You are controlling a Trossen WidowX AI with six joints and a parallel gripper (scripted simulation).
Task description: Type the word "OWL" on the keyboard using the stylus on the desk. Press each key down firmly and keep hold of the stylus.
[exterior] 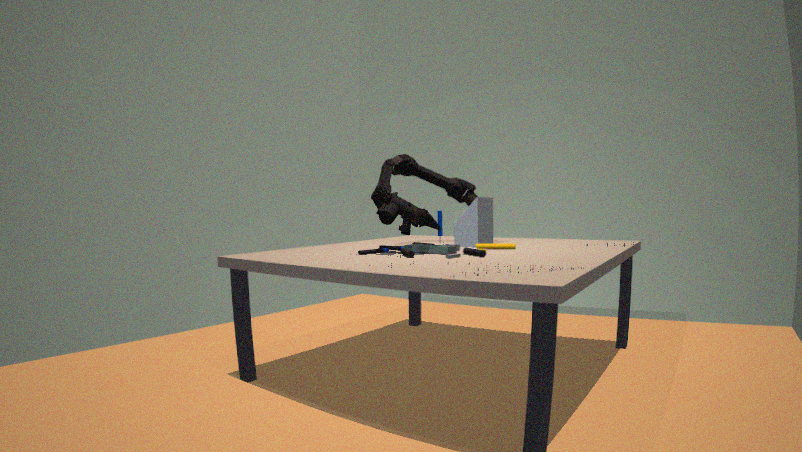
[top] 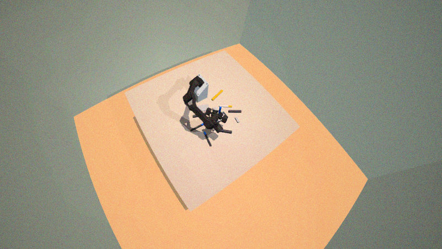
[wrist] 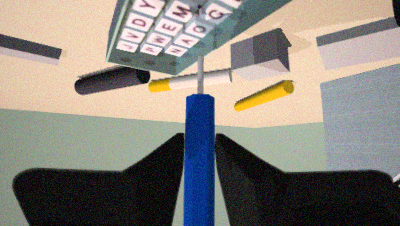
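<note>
Right now the grey block is 70 mm behind my gripper tip, 10 mm to the left of it and 80 mm below it. Also, from my gripper tip: yellow-tipped marker: 50 mm behind, 130 mm to the left, 80 mm below; yellow cylinder: 200 mm behind, 130 mm to the left, 80 mm below; blue stylus: 10 mm below.
</note>
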